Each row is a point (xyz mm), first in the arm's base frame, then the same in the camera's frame.
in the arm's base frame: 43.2 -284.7 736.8
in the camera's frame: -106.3 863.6 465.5
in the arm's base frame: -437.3 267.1 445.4
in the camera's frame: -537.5 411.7 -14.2
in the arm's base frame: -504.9 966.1 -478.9
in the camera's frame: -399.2 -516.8 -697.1
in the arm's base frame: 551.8 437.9 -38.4
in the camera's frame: 522.5 256.8 -320.8
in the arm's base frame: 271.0 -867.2 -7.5
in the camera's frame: 421.0 255.3 1010.7
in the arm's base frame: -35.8 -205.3 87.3
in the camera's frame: 15.6 219.4 397.8
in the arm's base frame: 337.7 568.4 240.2
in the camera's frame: 215.7 447.8 -420.2
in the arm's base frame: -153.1 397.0 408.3
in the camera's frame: -276.0 460.3 -182.3
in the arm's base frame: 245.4 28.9 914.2
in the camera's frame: -14.1 1081.6 126.9
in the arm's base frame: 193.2 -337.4 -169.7
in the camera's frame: 329.7 53.6 496.8
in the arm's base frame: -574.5 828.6 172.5
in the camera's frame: -653.5 85.0 -551.2
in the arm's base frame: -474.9 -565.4 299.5
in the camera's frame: -416.7 298.2 815.5
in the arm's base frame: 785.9 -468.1 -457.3
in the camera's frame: 994.8 -26.7 543.9
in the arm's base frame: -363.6 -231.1 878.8
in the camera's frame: -540.4 867.8 469.0
